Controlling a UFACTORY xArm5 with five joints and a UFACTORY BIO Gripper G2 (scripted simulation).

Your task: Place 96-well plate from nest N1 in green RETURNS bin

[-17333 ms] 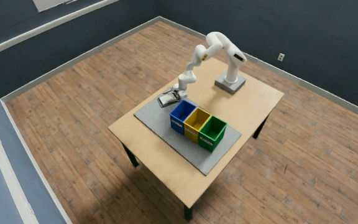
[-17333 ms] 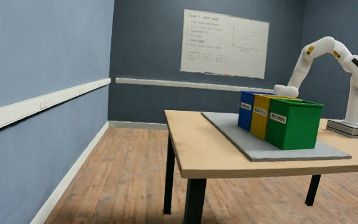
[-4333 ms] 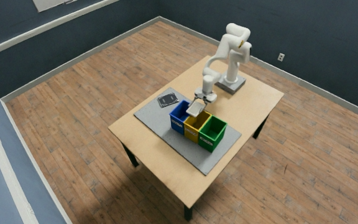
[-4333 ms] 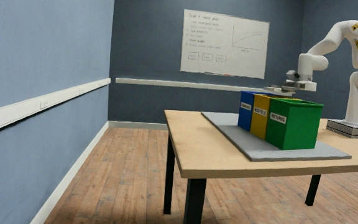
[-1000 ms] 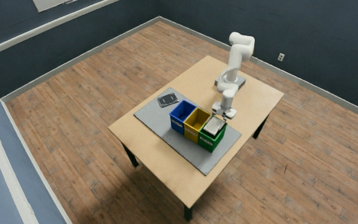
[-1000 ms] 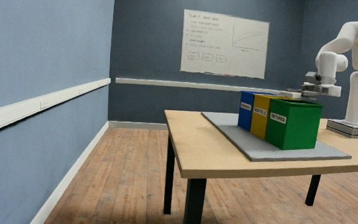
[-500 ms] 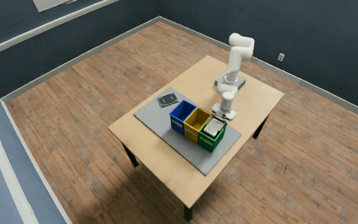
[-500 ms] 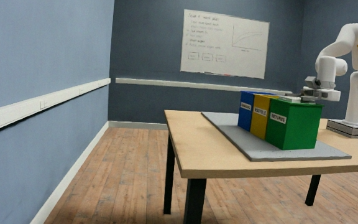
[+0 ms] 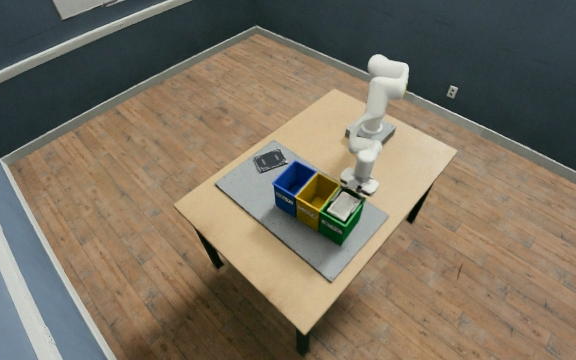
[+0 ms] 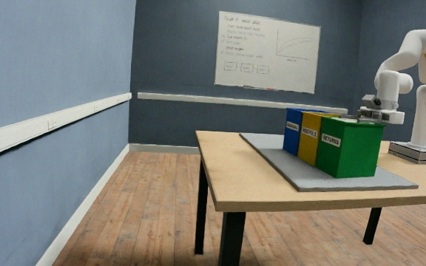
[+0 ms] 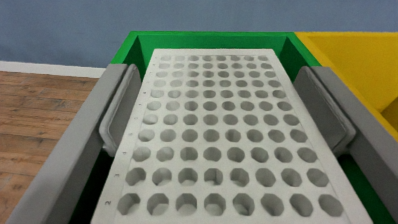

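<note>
My hand is 1 cm above the white 96-well plate. Also, from my hand: blue bin (26 cm to the right, 9 cm below, 2 cm ahead); then yellow bin (13 cm to the right, 9 cm below, 1 cm ahead); then green returns bin (9 cm below).
</note>
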